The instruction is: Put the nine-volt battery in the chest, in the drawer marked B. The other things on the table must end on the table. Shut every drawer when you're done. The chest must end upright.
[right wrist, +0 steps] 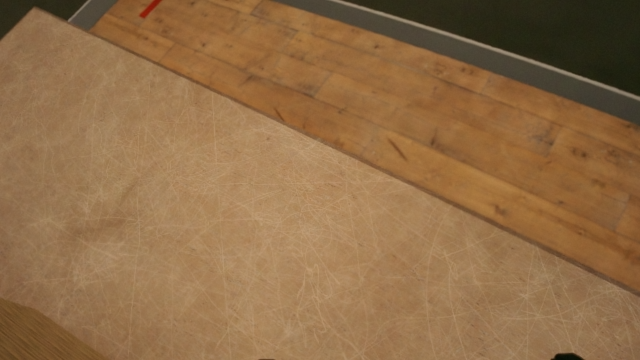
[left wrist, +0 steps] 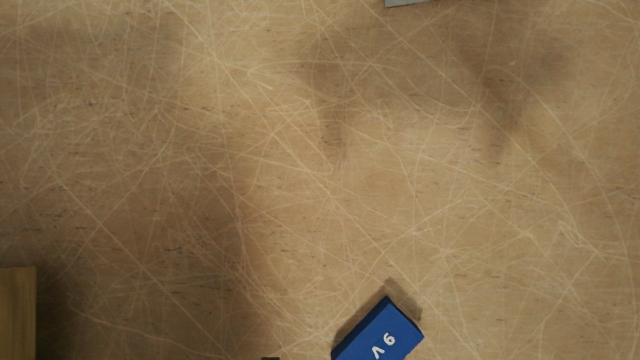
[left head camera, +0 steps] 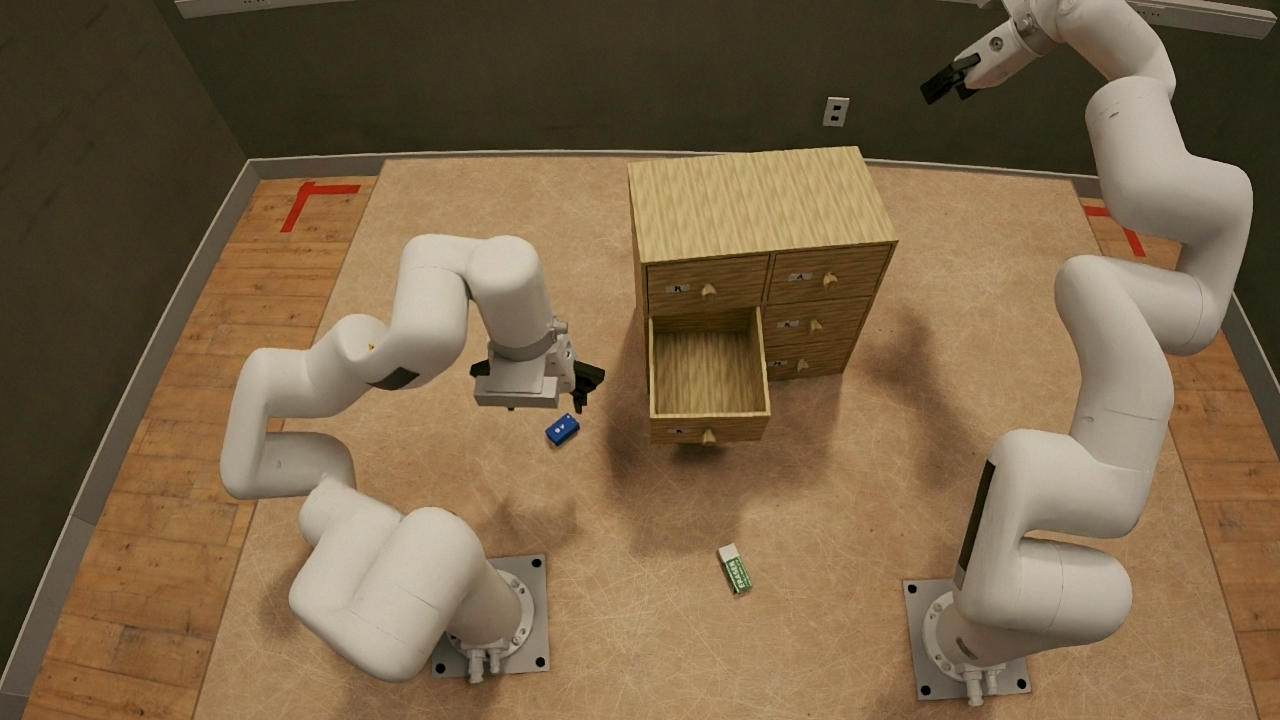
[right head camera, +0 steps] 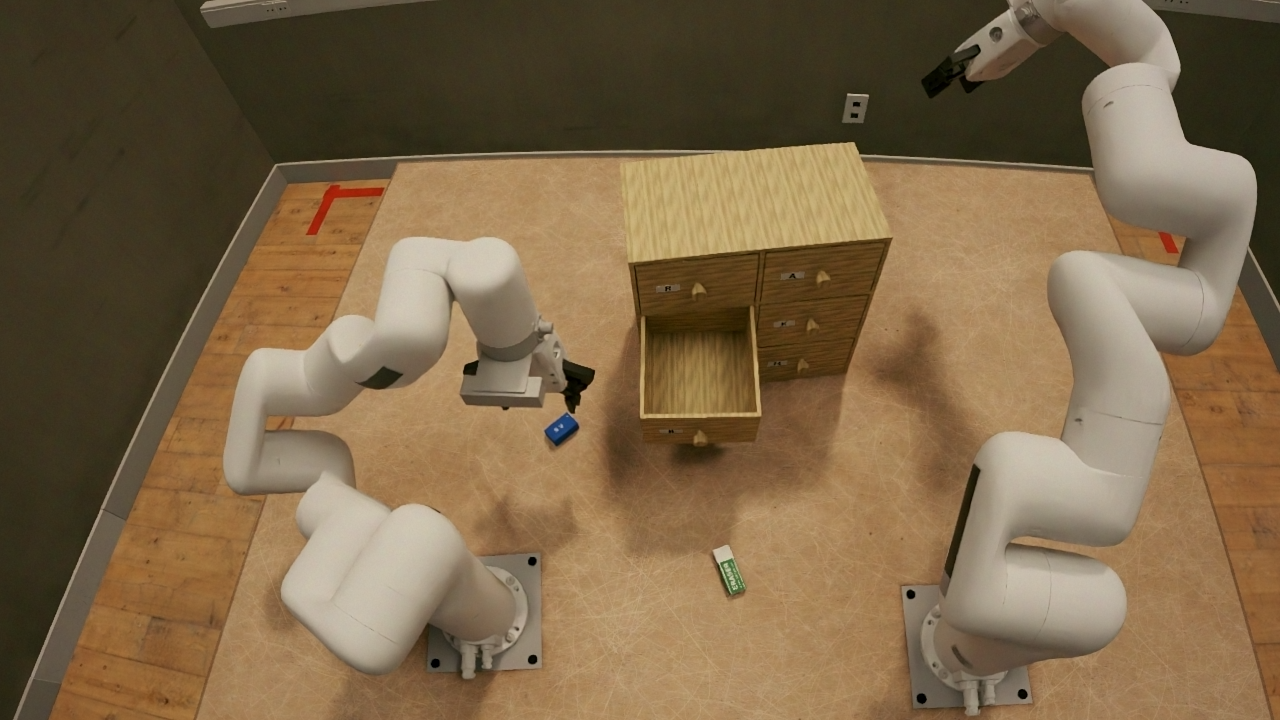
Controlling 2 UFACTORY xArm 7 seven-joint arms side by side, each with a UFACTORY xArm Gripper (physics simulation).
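Places are measured from the left arm's base along level axes (x ahead, y left, z up), in metres.
Pixels of known places: right gripper, between the fingertips: (left head camera: 942, 94) (right head camera: 945, 87); left arm's base, origin of its link: (left head camera: 489, 615) (right head camera: 484, 611); right arm's base, origin of its link: (left head camera: 966, 636) (right head camera: 965, 643).
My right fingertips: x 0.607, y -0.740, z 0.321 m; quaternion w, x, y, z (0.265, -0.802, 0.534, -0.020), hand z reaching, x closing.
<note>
Ahead of a thing's pixels: the offset from my right fingertips to its top centre.
The blue nine-volt battery @(0.336 m back, 0.625 m left, 0.303 m down) (left head camera: 562, 429) (right head camera: 561, 429) (left wrist: 382, 335) lies flat on the table, left of the chest @(0.197 m back, 0.331 m left, 0.003 m down) (left head camera: 760, 201) (right head camera: 751, 197). The chest stands upright. Its left middle drawer (left head camera: 733, 428) (right head camera: 725, 428) (left wrist: 17, 312), marked B, is pulled far out and looks empty inside; its label is tiny in the head views. The other drawers in view look shut. My left gripper (left head camera: 545, 408) (right head camera: 538, 408) is open, pointing down, above and slightly behind the battery, with nothing between its fingers. My right gripper (left head camera: 947, 92) (right head camera: 950, 87) is open and empty, high at the back right.
A green and white eraser @(0.576 m back, 0.399 m left, 0.308 m down) (left head camera: 735, 570) (right head camera: 729, 571) lies on the table in front of the open drawer. The drawer juts out to the right of my left gripper. The chest's top also shows at the lower left of the right wrist view (right wrist: 30, 335).
</note>
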